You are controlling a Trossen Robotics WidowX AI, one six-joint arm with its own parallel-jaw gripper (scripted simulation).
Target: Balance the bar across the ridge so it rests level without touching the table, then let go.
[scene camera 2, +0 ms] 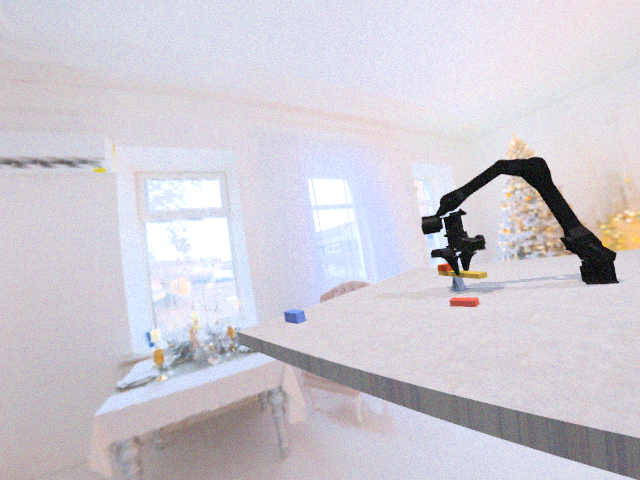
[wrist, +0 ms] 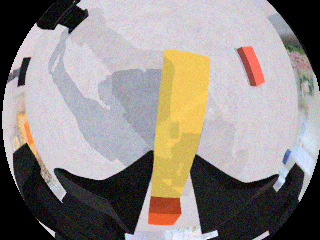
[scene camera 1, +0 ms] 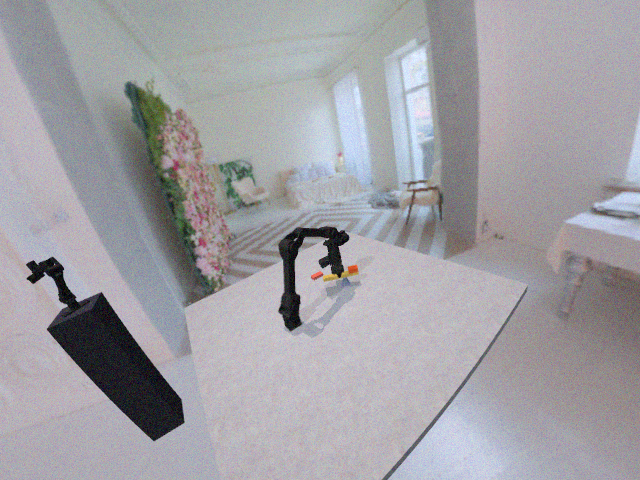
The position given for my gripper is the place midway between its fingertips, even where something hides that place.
Observation:
I see my gripper [scene camera 2: 462,274] and a yellow bar [wrist: 184,84].
My gripper is seen too in the wrist view [wrist: 172,156].

